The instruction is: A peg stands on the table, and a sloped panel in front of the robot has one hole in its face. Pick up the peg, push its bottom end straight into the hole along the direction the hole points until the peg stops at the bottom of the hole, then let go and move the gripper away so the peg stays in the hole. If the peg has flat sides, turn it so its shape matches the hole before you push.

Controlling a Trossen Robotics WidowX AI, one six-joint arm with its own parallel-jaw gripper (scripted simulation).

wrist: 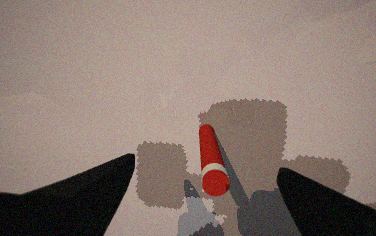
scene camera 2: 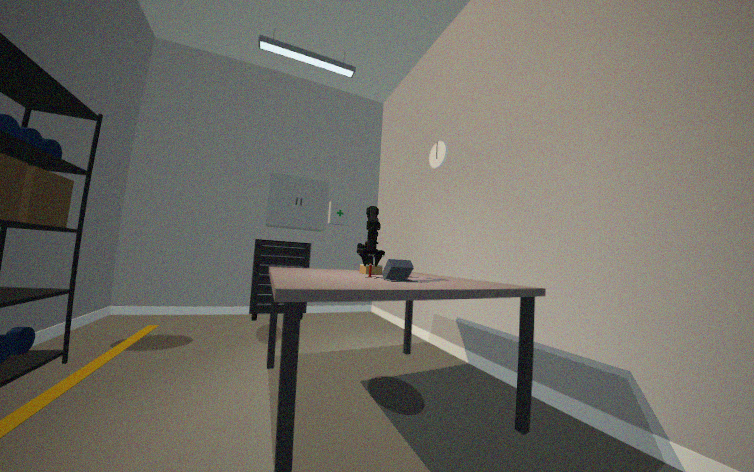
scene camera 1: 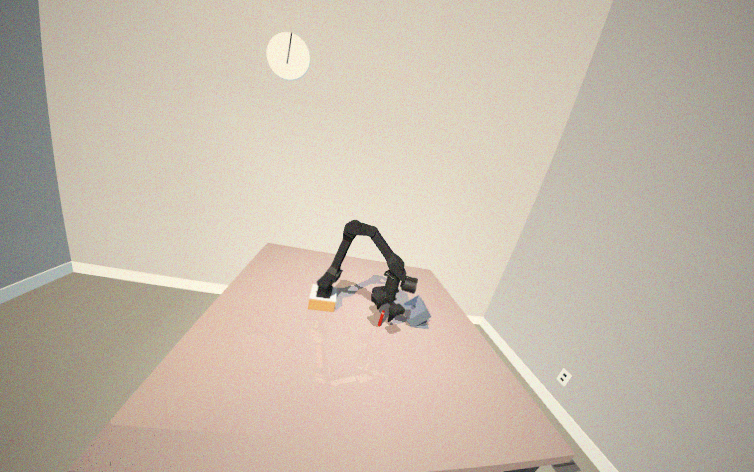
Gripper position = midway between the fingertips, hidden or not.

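A red peg (wrist: 215, 181) is in view, as is my gripper (wrist: 206, 167), open and holding nothing.
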